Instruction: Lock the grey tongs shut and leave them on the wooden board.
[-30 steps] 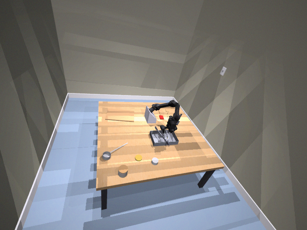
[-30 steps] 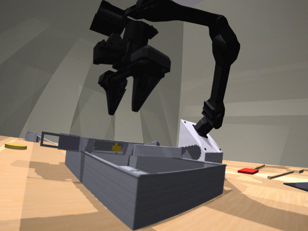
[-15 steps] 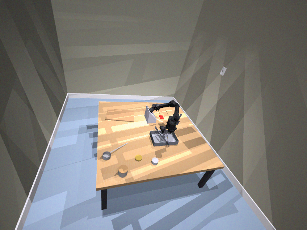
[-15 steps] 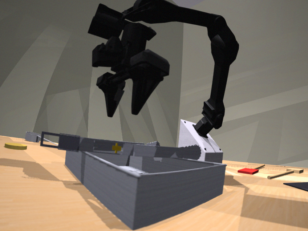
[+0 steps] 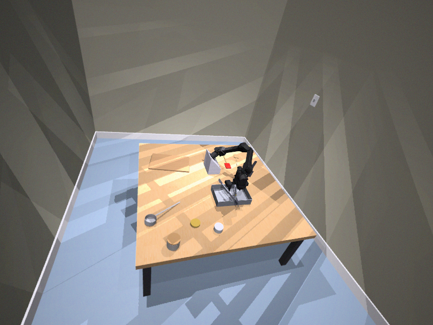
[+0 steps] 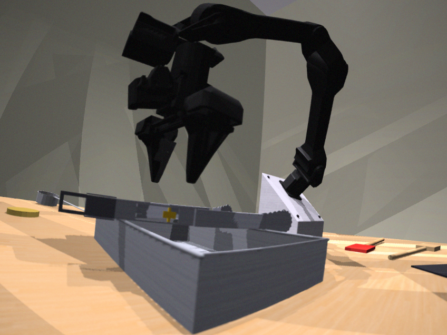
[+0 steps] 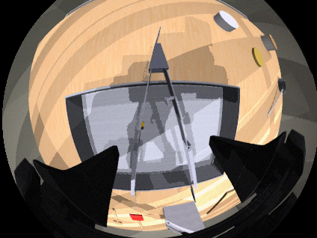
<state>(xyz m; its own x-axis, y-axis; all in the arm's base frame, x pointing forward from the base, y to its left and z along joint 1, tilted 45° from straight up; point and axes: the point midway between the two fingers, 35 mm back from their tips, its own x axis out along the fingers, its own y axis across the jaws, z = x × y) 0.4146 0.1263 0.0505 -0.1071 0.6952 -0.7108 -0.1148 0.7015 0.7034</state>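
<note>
The roasting tin is 80 mm below my gripper tip and 40 mm behind it. Round my gripper tip: red spatula (540 mm behind, 100 mm below, 80 mm to the left); then white disc (280 mm ahead, 170 mm to the right, 90 mm below); then yellow disc (320 mm to the right, 230 mm ahead, 100 mm below).
</note>
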